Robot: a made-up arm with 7 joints. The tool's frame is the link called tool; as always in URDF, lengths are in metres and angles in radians. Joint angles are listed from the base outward. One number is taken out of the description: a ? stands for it. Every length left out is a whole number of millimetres.
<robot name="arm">
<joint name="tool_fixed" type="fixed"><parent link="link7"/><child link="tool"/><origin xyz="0.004 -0.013 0" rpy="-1.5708 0 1.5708"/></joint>
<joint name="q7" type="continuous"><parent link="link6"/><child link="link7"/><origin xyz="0.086 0.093 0" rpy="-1.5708 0 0"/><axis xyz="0 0 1"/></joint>
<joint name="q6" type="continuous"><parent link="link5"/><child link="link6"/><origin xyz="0.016 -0.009 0" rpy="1.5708 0 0"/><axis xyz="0 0 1"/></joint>
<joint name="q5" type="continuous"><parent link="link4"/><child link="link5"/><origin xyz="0.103 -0.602 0" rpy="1.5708 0 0"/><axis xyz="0 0 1"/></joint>
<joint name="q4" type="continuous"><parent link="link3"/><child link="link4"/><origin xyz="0.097 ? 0" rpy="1.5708 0 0"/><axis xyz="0 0 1"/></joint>
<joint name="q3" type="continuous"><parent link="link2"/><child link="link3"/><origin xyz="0.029 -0.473 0" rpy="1.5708 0 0"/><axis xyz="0 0 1"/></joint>
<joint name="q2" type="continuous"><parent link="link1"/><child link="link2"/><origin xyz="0.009 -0.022 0" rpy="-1.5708 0 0"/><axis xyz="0 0 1"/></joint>
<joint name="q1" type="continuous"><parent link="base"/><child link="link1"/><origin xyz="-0.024 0.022 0.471" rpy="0 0 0"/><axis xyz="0 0 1"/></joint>
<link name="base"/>
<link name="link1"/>
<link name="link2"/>
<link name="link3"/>
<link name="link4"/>
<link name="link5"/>
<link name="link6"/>
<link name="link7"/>
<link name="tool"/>
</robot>
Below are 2 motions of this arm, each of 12 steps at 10 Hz.
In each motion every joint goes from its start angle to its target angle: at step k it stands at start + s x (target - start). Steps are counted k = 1, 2, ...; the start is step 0. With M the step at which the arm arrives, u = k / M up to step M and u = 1 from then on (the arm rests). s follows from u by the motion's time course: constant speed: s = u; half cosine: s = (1 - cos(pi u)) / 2; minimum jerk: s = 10 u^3 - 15 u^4 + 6 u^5.
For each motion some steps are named. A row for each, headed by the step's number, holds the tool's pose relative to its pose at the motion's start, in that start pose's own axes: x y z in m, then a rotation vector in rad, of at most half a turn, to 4 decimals.
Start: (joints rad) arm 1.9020 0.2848 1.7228 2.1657 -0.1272 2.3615 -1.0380
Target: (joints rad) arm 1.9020 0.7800 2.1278 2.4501 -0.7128 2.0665 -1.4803
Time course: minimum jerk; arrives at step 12
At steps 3, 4, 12:
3: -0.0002 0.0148 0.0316 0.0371 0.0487 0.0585
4: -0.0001 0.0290 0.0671 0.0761 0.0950 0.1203
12: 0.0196 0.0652 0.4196 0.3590 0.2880 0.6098

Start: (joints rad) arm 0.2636 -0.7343 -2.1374 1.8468 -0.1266 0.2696 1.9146
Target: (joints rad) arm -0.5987 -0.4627 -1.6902 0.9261 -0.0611 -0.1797 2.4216
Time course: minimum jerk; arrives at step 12
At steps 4, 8, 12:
4: 0.0127 0.0408 -0.0460 0.0202 -0.1289 -0.0369
8: 0.1208 0.1454 -0.1700 0.1215 -0.4469 -0.1367
12: 0.1827 0.1808 -0.2217 0.1814 -0.5574 -0.1746

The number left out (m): 0.022
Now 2 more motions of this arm.
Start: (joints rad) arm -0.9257 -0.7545 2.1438 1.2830 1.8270 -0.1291 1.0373
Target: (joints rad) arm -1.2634 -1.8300 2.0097 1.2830 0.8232 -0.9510 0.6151
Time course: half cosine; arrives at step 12
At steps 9, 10, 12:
9: 0.1185 -0.2160 -0.2902 0.6369 1.9855 -0.6027
10: 0.1392 -0.2304 -0.3344 0.6280 2.1821 -0.6123
12: 0.1569 -0.2402 -0.3749 0.6049 2.3471 -0.6130

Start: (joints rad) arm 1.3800 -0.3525 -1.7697 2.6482 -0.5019 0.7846 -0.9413
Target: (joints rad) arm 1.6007 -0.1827 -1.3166 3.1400 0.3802 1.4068 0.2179
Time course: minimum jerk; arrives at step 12
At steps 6, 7, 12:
6: 0.0406 0.2011 -0.1250 0.3870 -0.8687 -0.5545
7: 0.0530 0.2658 -0.1416 0.4619 -1.0624 -0.8081
12: 0.0816 0.4062 -0.1395 0.5144 -1.3061 -1.4824

